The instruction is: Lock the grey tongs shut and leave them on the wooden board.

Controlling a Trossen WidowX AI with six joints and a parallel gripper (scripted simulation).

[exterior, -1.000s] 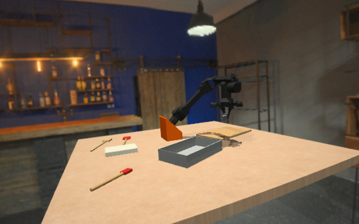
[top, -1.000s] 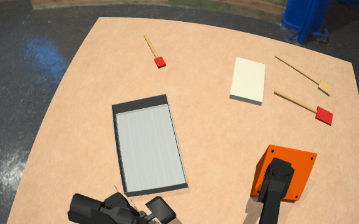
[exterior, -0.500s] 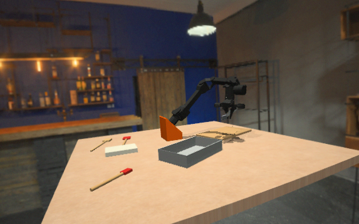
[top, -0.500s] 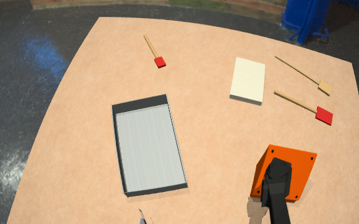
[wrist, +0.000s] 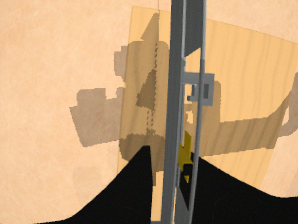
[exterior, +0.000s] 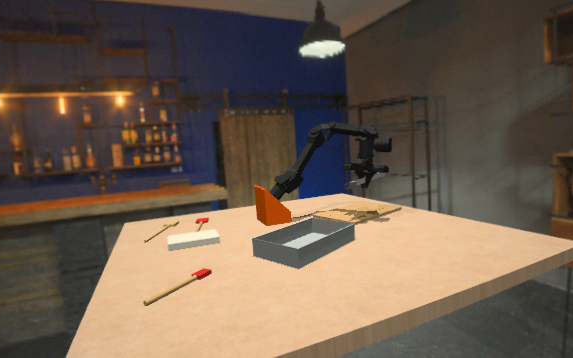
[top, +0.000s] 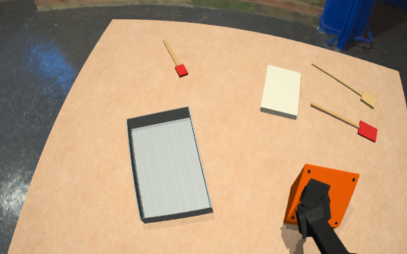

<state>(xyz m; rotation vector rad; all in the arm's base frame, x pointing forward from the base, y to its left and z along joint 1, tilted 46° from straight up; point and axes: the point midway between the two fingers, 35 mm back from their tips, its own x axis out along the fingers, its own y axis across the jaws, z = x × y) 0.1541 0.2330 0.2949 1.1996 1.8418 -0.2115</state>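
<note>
Now: the yellow piece 3 cm above my gripper tip, 1 cm to the right of it and 1 cm ahead of it. From my gripper tip the other things lie so: grey roasting tin: 35 cm to the right, 25 cm ahead, 11 cm below; cream block: 72 cm to the right, 12 cm below, 2 cm ahead; wooden board: 13 cm below, 11 cm behind, 2 cm to the left.
</note>
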